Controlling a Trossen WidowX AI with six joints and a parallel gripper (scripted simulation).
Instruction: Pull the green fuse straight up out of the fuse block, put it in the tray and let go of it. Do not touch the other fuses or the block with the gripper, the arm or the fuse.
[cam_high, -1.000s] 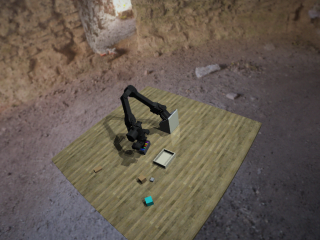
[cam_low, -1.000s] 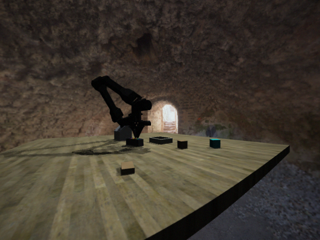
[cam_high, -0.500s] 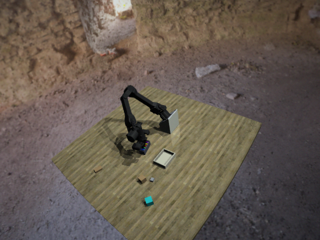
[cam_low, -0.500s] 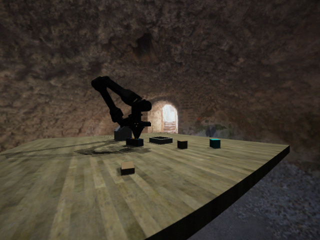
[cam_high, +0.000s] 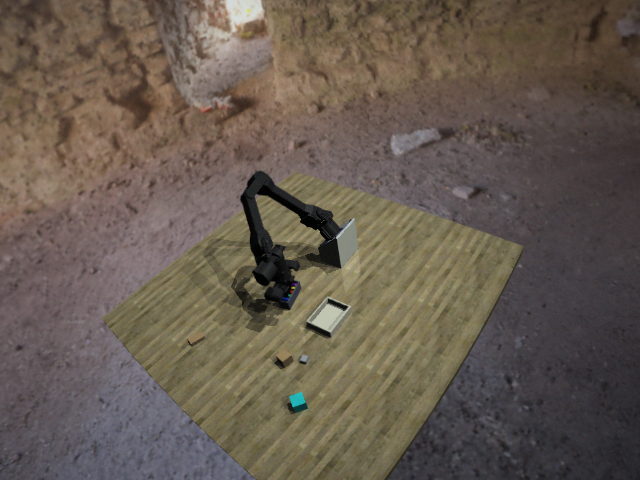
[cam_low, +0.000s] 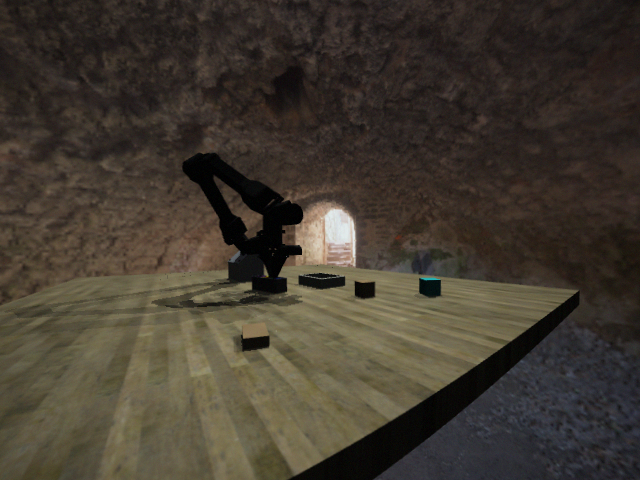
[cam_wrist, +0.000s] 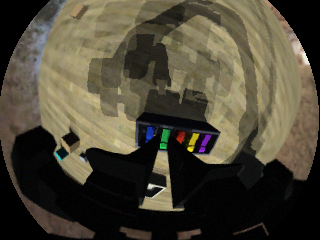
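Now: the grey tray 18 cm to the left of my gripper tip, 4 cm behind it and 3 cm below it. Round my gripper tip: flat block: 35 cm ahead, 13 cm to the right, 3 cm below; green fuse: 1 cm below; brown cube: 19 cm to the left, 19 cm ahead, 2 cm below.
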